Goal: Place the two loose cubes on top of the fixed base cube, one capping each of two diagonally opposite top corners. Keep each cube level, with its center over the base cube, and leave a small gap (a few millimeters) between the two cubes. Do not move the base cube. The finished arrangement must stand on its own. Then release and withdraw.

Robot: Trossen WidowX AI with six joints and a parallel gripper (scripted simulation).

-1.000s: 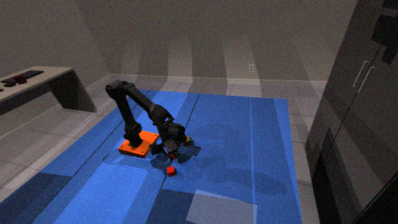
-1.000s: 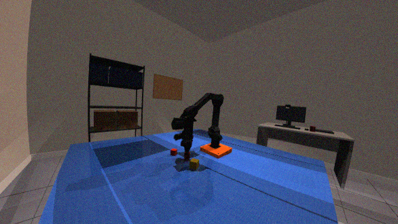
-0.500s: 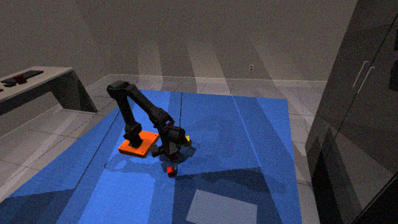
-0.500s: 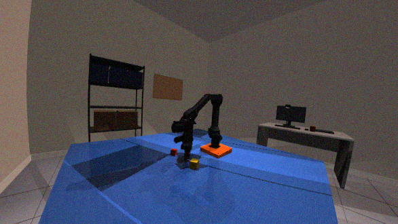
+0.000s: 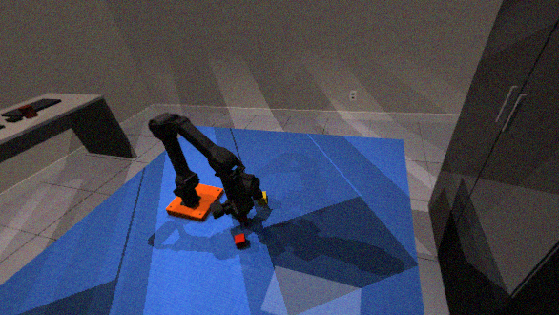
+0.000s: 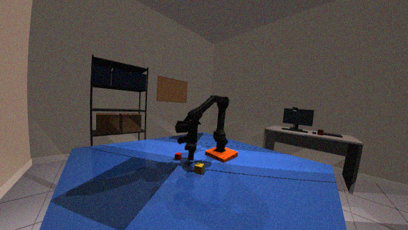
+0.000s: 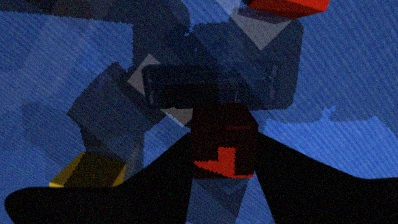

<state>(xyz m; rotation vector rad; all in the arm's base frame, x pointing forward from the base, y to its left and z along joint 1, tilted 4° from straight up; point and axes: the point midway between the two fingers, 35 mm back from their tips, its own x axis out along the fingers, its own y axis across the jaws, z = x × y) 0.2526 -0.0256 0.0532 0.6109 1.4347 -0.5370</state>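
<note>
The yellow cube lies 30 mm ahead of my gripper tip, 120 mm to the left of it and 20 mm below it.
</note>
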